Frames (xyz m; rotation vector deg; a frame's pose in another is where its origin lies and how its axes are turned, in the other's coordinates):
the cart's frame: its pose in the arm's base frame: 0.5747 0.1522 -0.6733 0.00 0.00 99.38
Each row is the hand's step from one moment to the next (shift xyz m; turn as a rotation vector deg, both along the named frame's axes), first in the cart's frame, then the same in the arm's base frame.
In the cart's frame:
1: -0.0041 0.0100 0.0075 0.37 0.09 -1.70
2: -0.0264 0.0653 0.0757 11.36 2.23 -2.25
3: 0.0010 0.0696 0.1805 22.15 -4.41 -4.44
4: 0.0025 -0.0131 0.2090 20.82 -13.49 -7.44
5: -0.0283 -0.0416 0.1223 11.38 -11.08 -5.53
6: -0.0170 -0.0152 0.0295 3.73 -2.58 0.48
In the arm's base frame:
1: -0.0092 -0.0057 0.0075 -0.15 0.35 -1.70
2: -0.0601 -0.0367 0.0757 -4.05 10.84 -2.25
3: -0.0688 -0.0104 0.1805 0.74 22.57 -4.44
4: 0.0125 0.0046 0.2090 9.92 22.74 -7.44
5: 0.0457 -0.0211 0.1223 9.08 13.03 -5.53
6: 0.0178 -0.0143 0.0295 1.94 4.10 0.48

